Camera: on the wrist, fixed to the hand. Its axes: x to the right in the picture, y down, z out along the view.
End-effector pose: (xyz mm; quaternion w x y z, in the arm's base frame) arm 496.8 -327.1 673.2 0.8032 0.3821 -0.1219 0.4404
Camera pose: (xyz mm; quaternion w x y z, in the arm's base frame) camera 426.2 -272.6 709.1 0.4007 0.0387 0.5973 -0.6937
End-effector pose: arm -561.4 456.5 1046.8 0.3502 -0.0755 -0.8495 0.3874
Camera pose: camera -566.9 539.6 998.7 0.5735 0.7485 0.0707 -0.3253
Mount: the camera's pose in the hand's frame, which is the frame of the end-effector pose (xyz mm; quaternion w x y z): 11.5 92.2 -24.9 0.0417 -0.0565 -0.2465 0.9666
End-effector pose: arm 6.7 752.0 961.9 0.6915 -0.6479 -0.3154 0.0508
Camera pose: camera 59.6 750.3 881.5 0.1346 0.3584 -0.4398 -0.8124
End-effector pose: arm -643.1 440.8 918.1 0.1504 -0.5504 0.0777 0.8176
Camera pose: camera -655.8 348.4 894.4 0.7959 -0.2452 -0.4520 -0.3195
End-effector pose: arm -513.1 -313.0 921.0 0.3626 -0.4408 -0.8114 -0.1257
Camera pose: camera -430.9 -265.4 935.9 0.0883 0.8542 -0.3100 -0.4081
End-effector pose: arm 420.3 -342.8 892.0 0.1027 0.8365 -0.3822 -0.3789
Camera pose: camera 391.1 -417.3 945.4 0.3236 -0.4338 -0.8284 -0.1443
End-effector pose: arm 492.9 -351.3 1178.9 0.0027 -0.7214 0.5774 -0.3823
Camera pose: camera 402.9 -380.7 1161.8 0.4712 0.4336 0.7423 0.1971
